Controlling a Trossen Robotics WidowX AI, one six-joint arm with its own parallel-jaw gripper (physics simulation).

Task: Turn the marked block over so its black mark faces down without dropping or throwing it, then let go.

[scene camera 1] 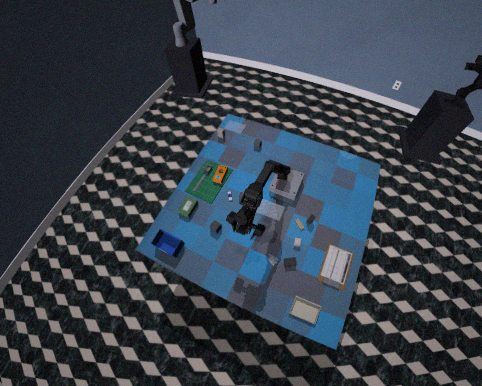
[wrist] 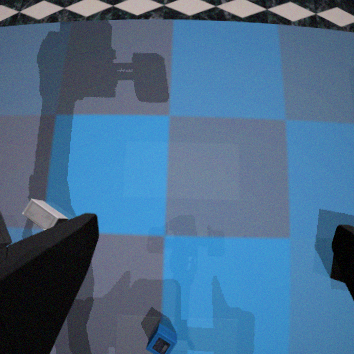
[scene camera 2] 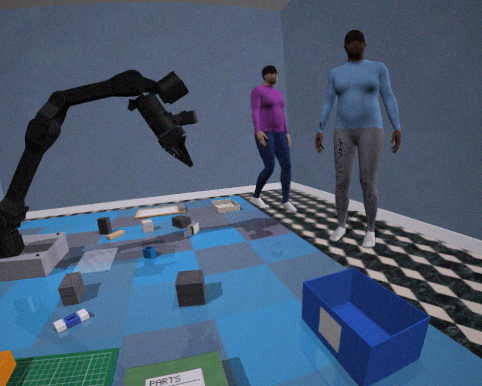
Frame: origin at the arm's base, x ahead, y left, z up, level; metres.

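Seen in the pictures: gripper, fingertip midpoint: (scene camera 1: 242, 235) (wrist: 216, 231) (scene camera 2: 190, 165); arm's base at its link origin: (scene camera 1: 282, 175) (scene camera 2: 10, 252).
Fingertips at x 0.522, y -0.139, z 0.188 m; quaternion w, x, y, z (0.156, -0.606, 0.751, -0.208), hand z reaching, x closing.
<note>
Pixels of each thing's middle, then the offset from my fingertips to it. Level surfaces: height alone.
- small blue block at the middle of its body: (wrist: 161, 341) (scene camera 2: 149, 252) dx -0.132, dy +0.060, dz -0.236 m
- white block at the middle of its body: (wrist: 45, 215) (scene camera 2: 193, 228) (scene camera 1: 272, 261) dx +0.041, dy +0.183, dz -0.235 m
- blue bin at the middle of its body: (scene camera 2: 357, 318) (scene camera 1: 167, 243) dx +0.095, dy -0.452, dz -0.212 m
- cream tray at the middle of its body: (scene camera 2: 225, 205) (scene camera 1: 305, 309) dx +0.266, dy +0.411, dz -0.237 m
- green cutting mat at its surface level: dz -0.247 m
A small blue block (scene camera 2: 149, 252) (wrist: 162, 338) sits on the tiled mat; in the wrist view it is at the bottom edge, with a dark square on the face turned toward the camera. I take this to be the marked block. In scene camera 1 it is too small and dark to make out. My gripper (scene camera 1: 250, 234) (scene camera 2: 190, 164) (wrist: 216, 231) is open and empty, its fingers wide apart. It hangs high above the mat, pointing obliquely down. In the wrist view the block lies between the two fingers' sides but below the fingertip line, well apart from them.
A white block (scene camera 1: 272, 260) (scene camera 2: 194, 228) (wrist: 44, 214) lies near the left finger in the wrist view. Dark blocks (scene camera 1: 215, 227) (scene camera 2: 190, 288), a blue bin (scene camera 1: 160, 250) (scene camera 2: 335, 327), a cream tray (scene camera 1: 291, 309) (scene camera 2: 226, 209) and a green cutting mat (scene camera 1: 202, 192) (scene camera 2: 65, 367) stand around.
</note>
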